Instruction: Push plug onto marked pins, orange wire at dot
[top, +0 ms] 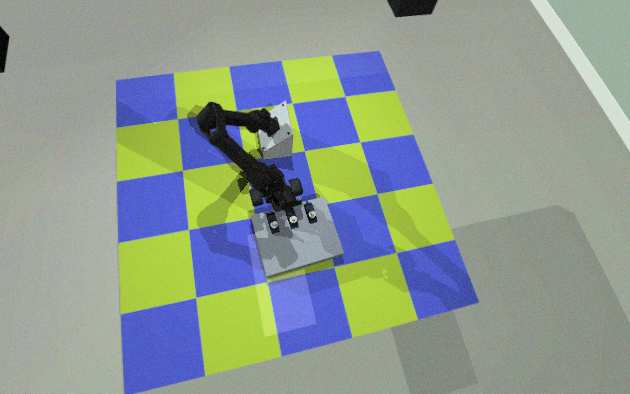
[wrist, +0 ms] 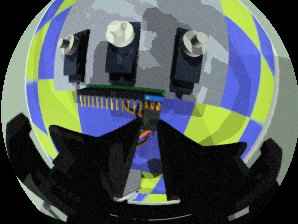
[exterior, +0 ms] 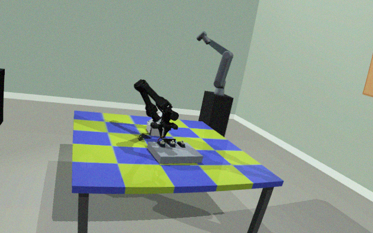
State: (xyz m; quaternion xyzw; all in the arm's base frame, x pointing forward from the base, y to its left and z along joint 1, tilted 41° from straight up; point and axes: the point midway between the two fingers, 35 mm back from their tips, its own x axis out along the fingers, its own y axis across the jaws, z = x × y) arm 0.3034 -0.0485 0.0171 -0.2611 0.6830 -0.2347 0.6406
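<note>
The blue band lies 30 mm ahead of my gripper tip. The rest, counted from my gripper tip: grey printed holder: 180 mm ahead, 50 mm to the left, 50 mm below.
</note>
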